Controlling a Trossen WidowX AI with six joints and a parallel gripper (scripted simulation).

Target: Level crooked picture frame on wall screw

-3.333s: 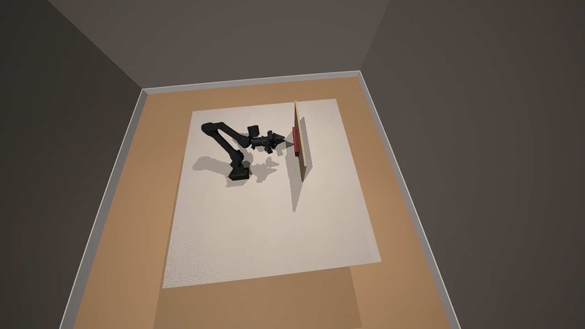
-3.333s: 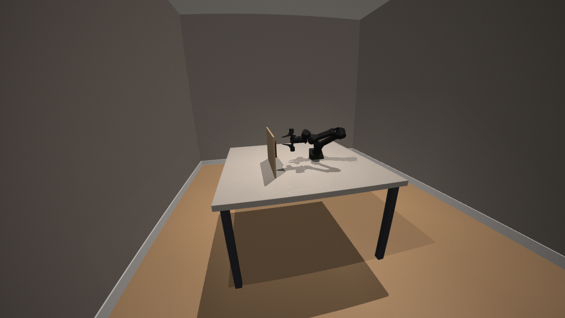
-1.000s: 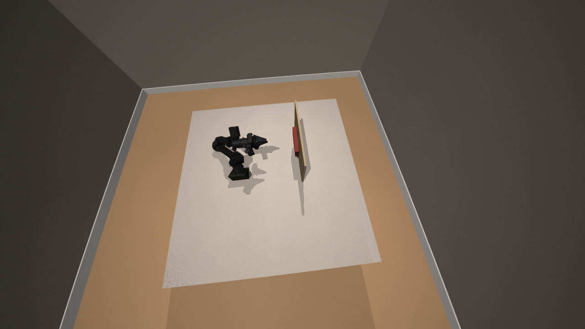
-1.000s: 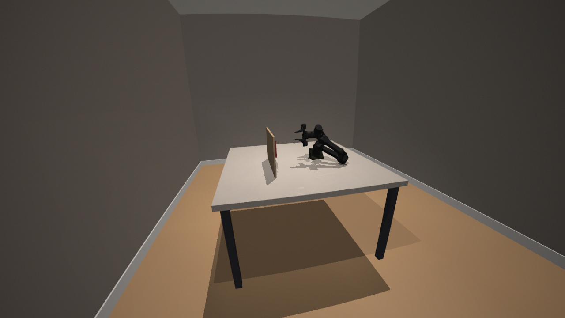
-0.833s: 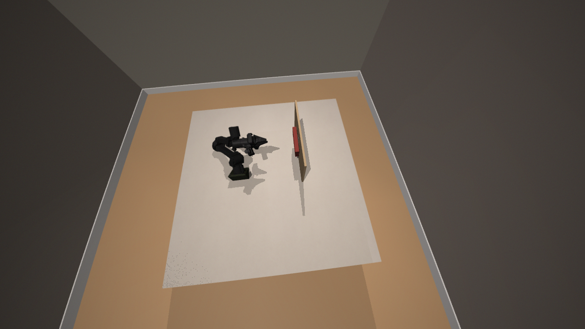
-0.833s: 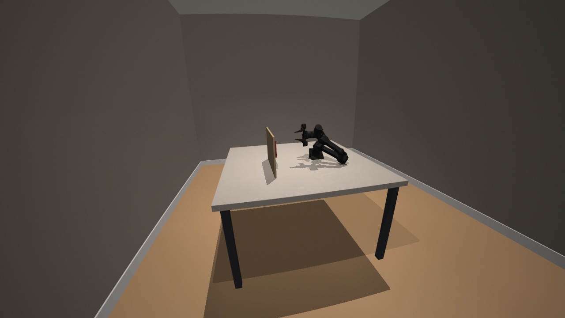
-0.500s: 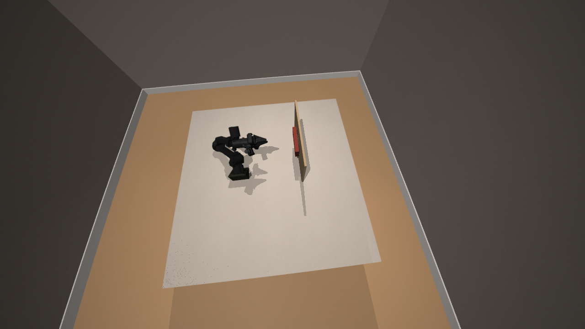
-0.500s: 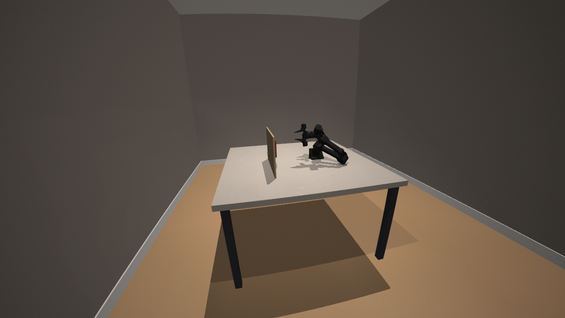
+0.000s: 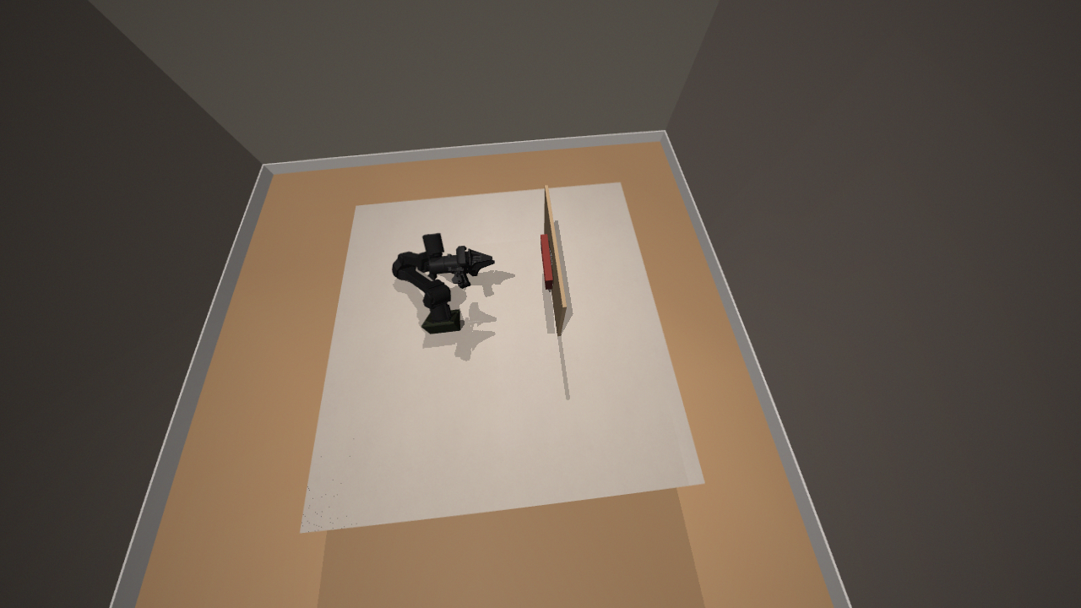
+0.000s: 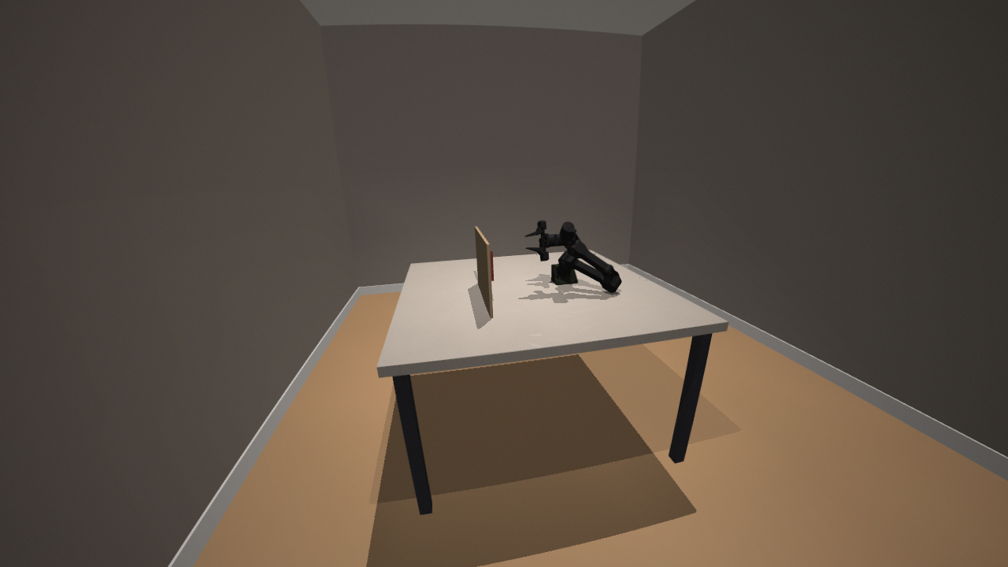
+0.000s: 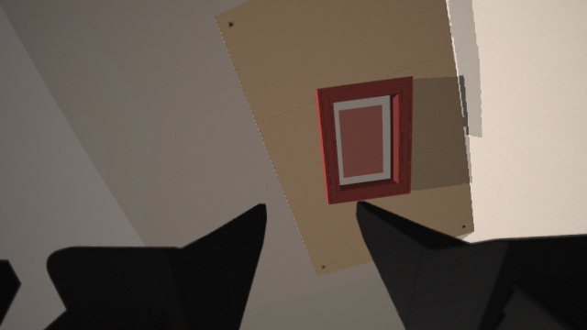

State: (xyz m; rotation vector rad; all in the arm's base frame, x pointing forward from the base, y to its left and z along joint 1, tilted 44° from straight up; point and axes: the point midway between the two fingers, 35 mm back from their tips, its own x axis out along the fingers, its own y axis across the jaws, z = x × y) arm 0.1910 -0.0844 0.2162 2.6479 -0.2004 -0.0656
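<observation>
My gripper tip is 19 cm short of the red picture frame and 9 cm above it. Also, from my gripper tip: tan wall panel 20 cm ahead, 10 cm below.
</observation>
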